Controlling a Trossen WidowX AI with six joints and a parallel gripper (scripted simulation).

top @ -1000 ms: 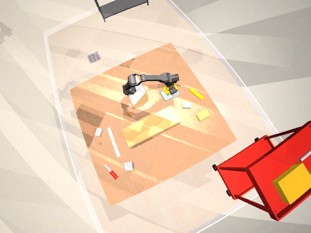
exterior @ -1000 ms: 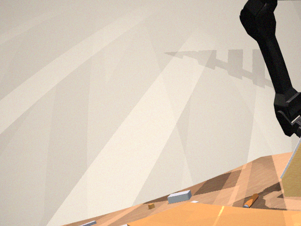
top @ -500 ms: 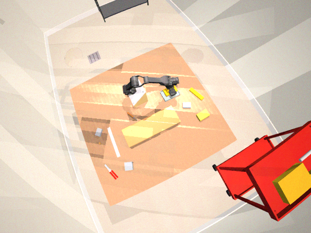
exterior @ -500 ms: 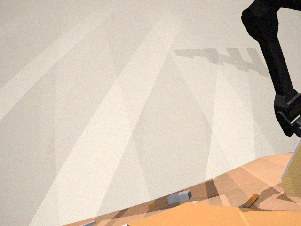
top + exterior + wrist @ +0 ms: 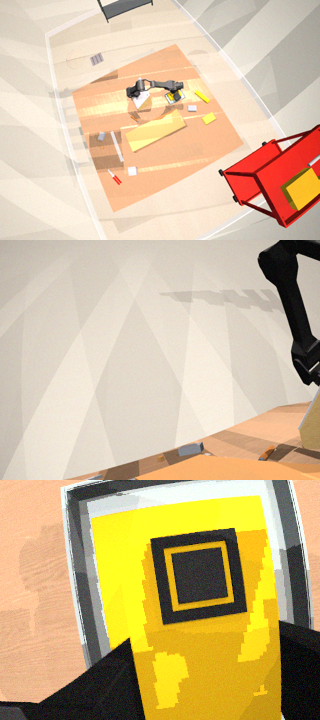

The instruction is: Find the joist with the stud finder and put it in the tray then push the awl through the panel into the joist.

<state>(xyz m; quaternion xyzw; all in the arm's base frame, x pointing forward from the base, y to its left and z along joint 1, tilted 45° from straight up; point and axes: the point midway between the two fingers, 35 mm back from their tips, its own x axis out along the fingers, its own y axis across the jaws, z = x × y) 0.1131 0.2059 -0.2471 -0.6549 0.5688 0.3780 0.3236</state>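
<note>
The grey tray is 30 mm below my gripper tip and 10 mm to the right of it. Round my gripper tip: yellow block 330 mm ahead, 200 mm to the left, 30 mm below; then yellow stud finder 20 mm above, 10 mm to the left; then yellow bar 240 mm to the left, 110 mm ahead, 30 mm below.
</note>
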